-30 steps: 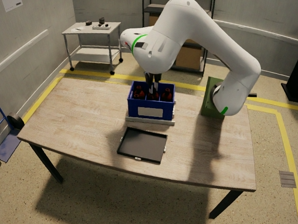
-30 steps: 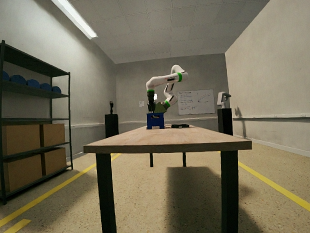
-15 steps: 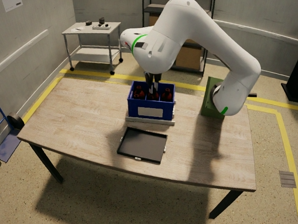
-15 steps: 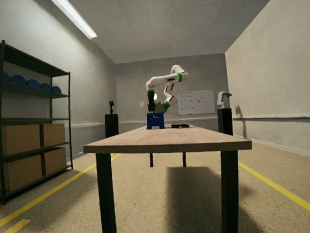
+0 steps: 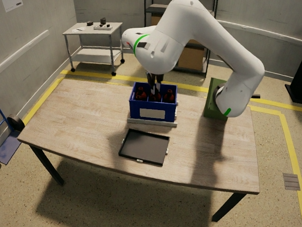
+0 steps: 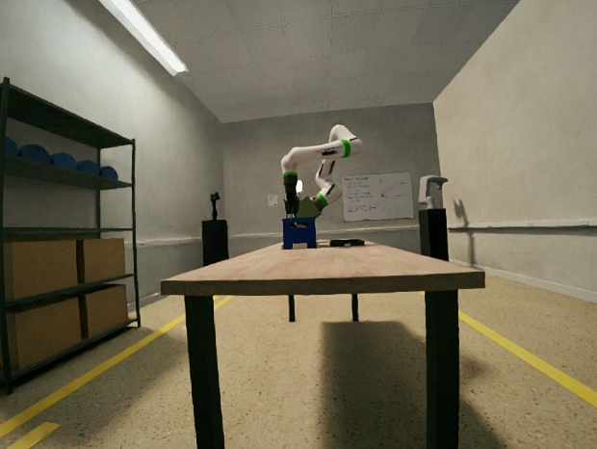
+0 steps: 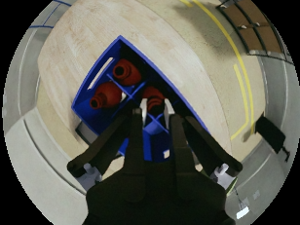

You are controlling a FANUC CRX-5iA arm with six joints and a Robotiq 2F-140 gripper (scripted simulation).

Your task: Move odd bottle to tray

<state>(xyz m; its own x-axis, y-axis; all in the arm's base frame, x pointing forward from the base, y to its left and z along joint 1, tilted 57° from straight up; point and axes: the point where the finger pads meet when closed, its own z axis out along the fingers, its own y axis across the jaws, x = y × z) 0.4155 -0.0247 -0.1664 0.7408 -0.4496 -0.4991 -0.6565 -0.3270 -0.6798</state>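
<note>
My hand is 9 cm above the bottle. From my hand the other things lie so: dark tray: 32 cm to the left, 16 cm below; then blue crate: 9 cm below, 4 cm to the left.
</note>
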